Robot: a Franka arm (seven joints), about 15 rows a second.
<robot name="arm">
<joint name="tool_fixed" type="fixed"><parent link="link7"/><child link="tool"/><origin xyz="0 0 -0.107" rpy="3.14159 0 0"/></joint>
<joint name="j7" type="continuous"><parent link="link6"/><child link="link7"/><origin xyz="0.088 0 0" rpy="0 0 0"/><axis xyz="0 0 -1"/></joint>
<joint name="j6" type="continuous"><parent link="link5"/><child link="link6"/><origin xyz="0 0 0" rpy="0 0 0"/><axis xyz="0 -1 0"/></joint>
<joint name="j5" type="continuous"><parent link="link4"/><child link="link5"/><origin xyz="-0.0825 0 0.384" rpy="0 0 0"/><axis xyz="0 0 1"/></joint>
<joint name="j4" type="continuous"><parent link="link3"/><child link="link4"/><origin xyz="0.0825 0 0" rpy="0 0 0"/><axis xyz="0 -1 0"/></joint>
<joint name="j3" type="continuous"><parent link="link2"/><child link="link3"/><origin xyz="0 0 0.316" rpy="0 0 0"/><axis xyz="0 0 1"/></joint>
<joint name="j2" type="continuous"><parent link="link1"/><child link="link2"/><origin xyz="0 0 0" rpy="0 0 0"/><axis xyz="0 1 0"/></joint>
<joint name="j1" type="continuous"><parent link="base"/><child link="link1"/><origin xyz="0 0 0.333" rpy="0 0 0"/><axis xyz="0 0 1"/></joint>
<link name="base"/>
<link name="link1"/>
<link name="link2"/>
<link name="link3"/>
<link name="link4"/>
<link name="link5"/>
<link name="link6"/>
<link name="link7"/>
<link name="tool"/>
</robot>
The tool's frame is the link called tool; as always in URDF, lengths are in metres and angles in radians. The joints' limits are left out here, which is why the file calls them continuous.
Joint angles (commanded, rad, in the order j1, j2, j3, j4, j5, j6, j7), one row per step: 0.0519 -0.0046 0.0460 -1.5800 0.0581 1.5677 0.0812; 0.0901 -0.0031 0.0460 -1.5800 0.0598 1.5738 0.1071; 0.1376 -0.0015 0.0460 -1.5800 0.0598 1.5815 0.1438; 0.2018 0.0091 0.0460 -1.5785 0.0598 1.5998 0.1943; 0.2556 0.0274 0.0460 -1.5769 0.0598 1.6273 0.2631; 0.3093 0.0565 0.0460 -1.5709 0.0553 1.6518 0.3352; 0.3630 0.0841 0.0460 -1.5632 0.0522 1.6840 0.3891; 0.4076 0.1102 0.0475 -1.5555 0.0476 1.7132 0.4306; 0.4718 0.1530 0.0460 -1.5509 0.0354 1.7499 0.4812; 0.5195 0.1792 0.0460 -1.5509 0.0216 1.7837 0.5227; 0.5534 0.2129 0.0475 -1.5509 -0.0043 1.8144 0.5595; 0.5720 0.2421 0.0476 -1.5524 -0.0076 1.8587 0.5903
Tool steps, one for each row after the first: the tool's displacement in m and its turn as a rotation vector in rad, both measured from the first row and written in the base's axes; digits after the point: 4 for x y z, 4 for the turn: -0.0016 0.0212 -0.0003 0.0020 -0.0029 0.0120; -0.0049 0.0473 -0.0005 0.0027 -0.0067 0.0224; -0.0079 0.0830 -0.0041 0.0048 -0.0125 0.0351; -0.0086 0.1140 -0.0111 0.0083 -0.0184 0.0185; -0.0083 0.1456 -0.0228 0.0058 -0.0162 -0.0010; -0.0098 0.1779 -0.0322 0.0090 -0.0249 -0.0027; -0.0119 0.2060 -0.0414 0.0111 -0.0333 0.0008; -0.0164 0.2447 -0.0617 0.0023 -0.0336 0.0128; -0.0229 0.2734 -0.0748 -0.0035 -0.0443 0.0200; -0.0252 0.2953 -0.0931 -0.0236 -0.0531 0.0230; -0.0236 0.3104 -0.1083 -0.0164 -0.0641 0.0111
